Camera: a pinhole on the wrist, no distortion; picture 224 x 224 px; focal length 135.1 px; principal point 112.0 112.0 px. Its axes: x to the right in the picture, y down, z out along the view. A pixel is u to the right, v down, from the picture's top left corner.
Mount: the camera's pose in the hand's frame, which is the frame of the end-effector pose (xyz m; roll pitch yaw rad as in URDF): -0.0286 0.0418 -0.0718 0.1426 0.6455 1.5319
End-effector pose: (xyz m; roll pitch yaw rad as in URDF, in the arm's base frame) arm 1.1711 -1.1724 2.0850 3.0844 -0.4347 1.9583
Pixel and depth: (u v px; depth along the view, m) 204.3 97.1 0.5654
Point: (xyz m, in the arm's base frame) 1.7401 -0.7606 2.0553
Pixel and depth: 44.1 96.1 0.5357
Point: 1.2044 -0.8209 1.6811
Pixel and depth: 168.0 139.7 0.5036
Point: 1.6461 -0.9354 1.9023
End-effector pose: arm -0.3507 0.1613 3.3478 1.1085 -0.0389 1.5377
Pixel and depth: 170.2 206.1 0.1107
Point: -0.4264 0.0737 3.4810
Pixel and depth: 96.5 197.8 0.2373
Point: -0.3016 0.0121 3.5687
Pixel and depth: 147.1 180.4 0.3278
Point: -0.3612 0.0123 3.7010
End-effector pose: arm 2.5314 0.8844 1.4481 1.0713 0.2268 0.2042
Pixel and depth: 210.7 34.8 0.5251
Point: 2.9624 1.2067 1.9331
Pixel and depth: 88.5 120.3 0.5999
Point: 2.7244 0.6584 1.9312
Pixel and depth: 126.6 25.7 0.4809
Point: 2.9707 0.9189 1.7625
